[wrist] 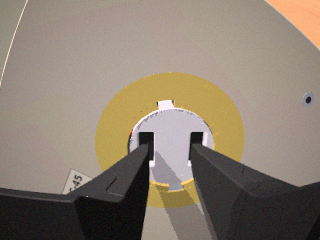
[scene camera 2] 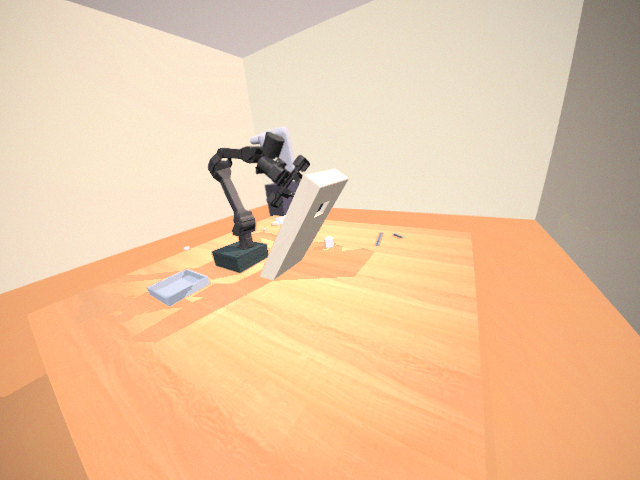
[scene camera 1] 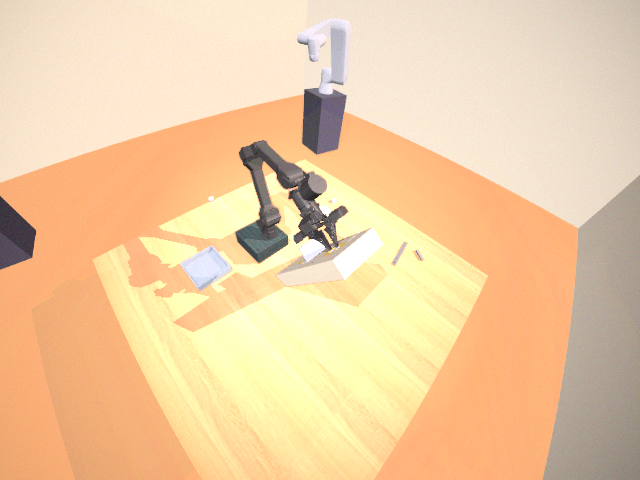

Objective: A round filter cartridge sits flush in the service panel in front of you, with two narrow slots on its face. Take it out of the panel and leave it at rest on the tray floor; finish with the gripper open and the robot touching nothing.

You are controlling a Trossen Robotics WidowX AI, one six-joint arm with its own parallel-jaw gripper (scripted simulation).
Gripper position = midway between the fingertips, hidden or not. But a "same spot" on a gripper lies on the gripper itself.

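My gripper is visible in the wrist view [170,152], in scene camera 1 and in scene camera 2. On my gripper, [scene camera 1: 319,236] and [scene camera 2: 290,190] are the same spot. On a grey service panel, [wrist: 82,82] and [scene camera 1: 342,247] are likewise the same spot.
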